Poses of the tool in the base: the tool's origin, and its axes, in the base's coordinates. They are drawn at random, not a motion.
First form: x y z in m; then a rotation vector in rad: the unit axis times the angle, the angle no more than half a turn.
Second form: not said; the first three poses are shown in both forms.
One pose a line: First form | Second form
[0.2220 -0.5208 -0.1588 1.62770 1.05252 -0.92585] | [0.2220 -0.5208 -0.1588 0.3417 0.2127 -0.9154 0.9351 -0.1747 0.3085]
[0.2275 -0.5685 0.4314 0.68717 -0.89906 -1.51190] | [0.2275 -0.5685 0.4314 -0.1386 -0.9879 0.0699 0.5332 -0.0149 0.8459]
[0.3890 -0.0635 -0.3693 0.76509 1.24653 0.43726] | [0.3890 -0.0635 -0.3693 0.2843 0.6773 -0.6786 0.1050 0.6815 0.7242]
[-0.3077 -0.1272 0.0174 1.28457 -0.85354 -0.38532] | [-0.3077 -0.1272 0.0174 0.6464 -0.6844 0.3373 -0.1997 0.2748 0.9405]
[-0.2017 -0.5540 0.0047 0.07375 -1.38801 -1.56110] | [-0.2017 -0.5540 0.0047 -0.4945 -0.6834 0.5370 0.6133 0.1635 0.7728]
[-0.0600 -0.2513 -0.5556 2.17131 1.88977 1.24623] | [-0.0600 -0.2513 -0.5556 -0.0416 0.8360 0.5471 0.8321 -0.2741 0.4821]
